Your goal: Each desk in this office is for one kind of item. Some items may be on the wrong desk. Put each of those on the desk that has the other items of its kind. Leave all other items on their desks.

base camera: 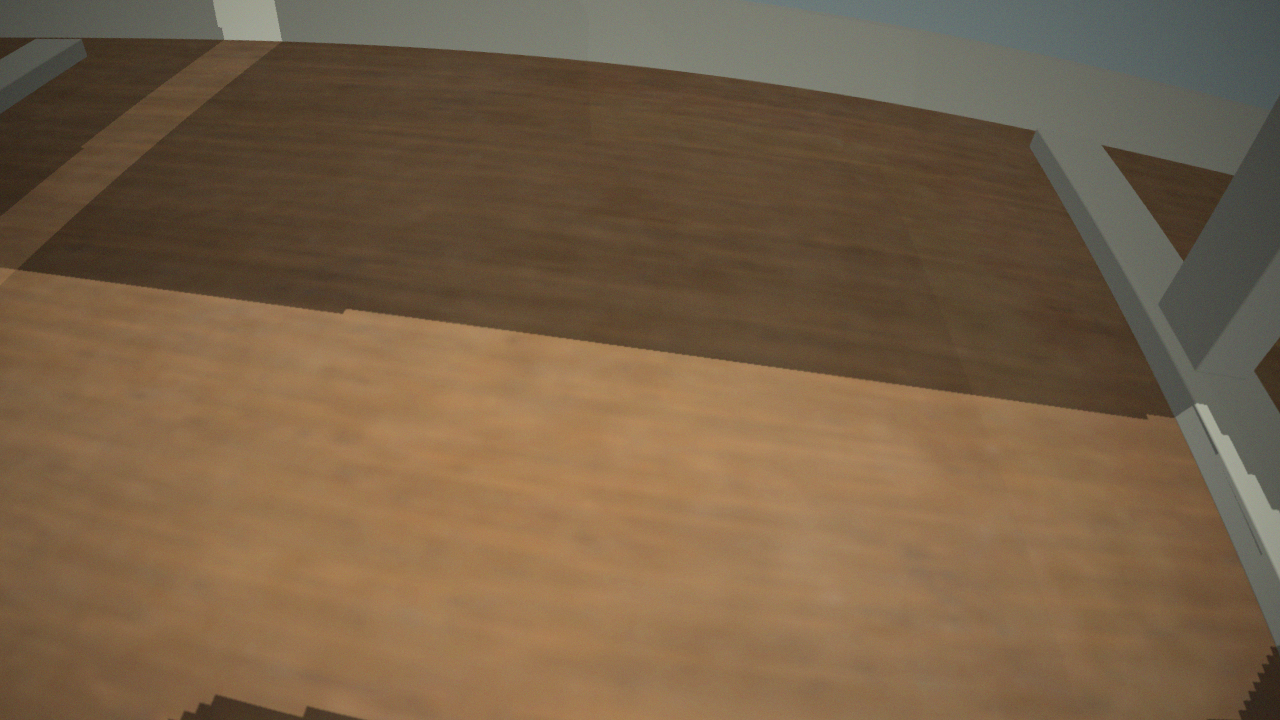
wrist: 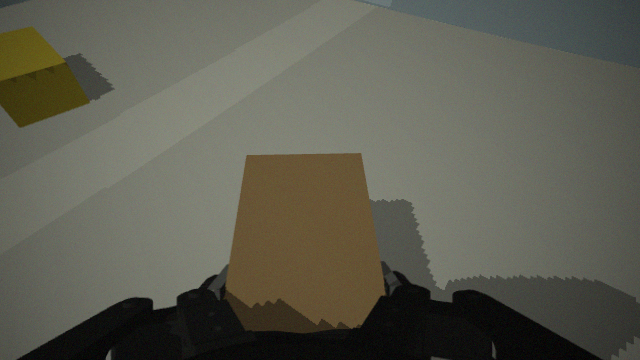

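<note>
In the wrist view, my gripper is shut on an orange-brown box, with one finger against each side of it. The box is close to the grey desk top, and its shadow falls on the desk to its right; whether its underside touches the desk is hidden. A yellow block sits on the same grey surface at the upper left, apart from the box. The gripper and the box do not show in the base camera view.
In the base camera view, brown wood floor lies ahead. A grey desk leg frame stands at the right, and a grey beam shows at the upper left. A pale wall runs along the back.
</note>
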